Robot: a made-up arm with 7 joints. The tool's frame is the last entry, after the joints.
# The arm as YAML. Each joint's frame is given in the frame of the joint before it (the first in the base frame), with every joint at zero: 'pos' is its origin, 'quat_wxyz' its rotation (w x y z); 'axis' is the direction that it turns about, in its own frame. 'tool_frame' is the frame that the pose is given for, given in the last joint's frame.
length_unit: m
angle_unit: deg
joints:
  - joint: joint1
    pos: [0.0, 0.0, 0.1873]
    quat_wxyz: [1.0, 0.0, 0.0, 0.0]
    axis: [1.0, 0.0, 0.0]
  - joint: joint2
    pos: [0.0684, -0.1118, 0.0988]
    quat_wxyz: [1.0, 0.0, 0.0, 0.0]
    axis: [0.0, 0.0, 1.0]
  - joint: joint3
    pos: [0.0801, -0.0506, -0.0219]
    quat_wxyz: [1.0, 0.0, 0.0, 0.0]
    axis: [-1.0, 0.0, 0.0]
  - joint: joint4
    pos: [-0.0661, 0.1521, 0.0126]
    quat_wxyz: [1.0, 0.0, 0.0, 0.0]
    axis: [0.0, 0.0, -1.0]
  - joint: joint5
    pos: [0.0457, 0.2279, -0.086]
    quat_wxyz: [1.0, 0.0, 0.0, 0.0]
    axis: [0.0, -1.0, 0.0]
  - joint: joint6
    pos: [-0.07, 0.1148, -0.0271]
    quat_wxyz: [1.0, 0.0, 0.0, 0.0]
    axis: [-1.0, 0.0, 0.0]
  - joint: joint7
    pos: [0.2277, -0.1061, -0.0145]
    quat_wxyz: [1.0, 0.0, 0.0, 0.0]
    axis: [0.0, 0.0, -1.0]
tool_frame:
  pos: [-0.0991, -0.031, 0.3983]
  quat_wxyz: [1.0, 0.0, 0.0, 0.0]
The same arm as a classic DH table. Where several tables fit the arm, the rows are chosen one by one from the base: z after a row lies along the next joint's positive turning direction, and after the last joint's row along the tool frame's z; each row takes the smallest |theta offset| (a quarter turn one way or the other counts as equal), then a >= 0, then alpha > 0; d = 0 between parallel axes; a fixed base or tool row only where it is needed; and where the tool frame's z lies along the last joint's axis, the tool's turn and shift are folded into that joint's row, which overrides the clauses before.
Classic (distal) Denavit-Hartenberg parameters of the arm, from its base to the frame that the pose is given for. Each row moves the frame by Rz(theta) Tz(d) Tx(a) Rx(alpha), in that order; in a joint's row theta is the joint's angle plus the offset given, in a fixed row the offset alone. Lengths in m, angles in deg.
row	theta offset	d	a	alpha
base (fixed)	90	0.1873	0	90
joint1	0	0.0684	-0.1118	-90
joint2	0	0.0769	-0.0506	-90
joint3	0	-0.014	0.1521	-90
joint4	90	0.0734	0.0457	-90
joint5	-90	-0.3427	0.0271	90
joint6	90	-0.1577	0.1061	90
joint7	72.63	0	0.1038	180
tool (fixed)	162.63	0.3838	0	0

